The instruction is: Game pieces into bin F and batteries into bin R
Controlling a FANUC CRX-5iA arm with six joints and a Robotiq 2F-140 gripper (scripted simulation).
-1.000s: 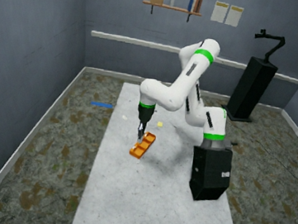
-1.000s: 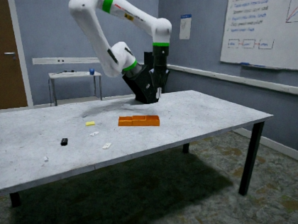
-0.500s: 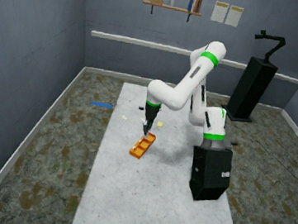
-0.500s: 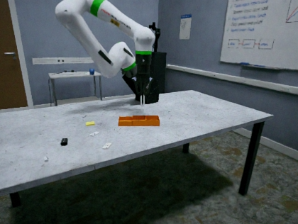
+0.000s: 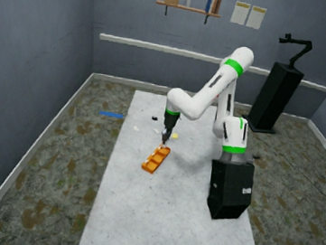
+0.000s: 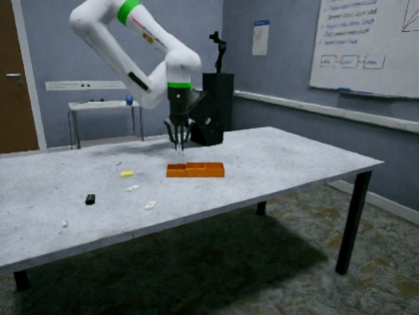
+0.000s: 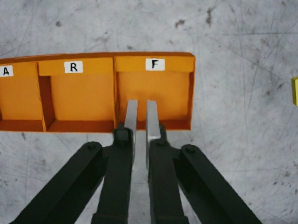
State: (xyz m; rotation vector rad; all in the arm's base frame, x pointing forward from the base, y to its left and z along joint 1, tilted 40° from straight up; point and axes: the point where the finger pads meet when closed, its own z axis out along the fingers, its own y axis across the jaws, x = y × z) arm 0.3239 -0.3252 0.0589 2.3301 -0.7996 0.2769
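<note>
The orange bin block is 4 cm ahead of my hand, 6 cm to the left of it and 9 cm below it. The rest, counted from my hand: white domino: 18 cm ahead, 24 cm to the right, 10 cm below; then yellow flat piece: 12 cm behind, 19 cm to the right, 10 cm below; then black battery: 1 cm ahead, 39 cm to the right, 10 cm below.
</note>
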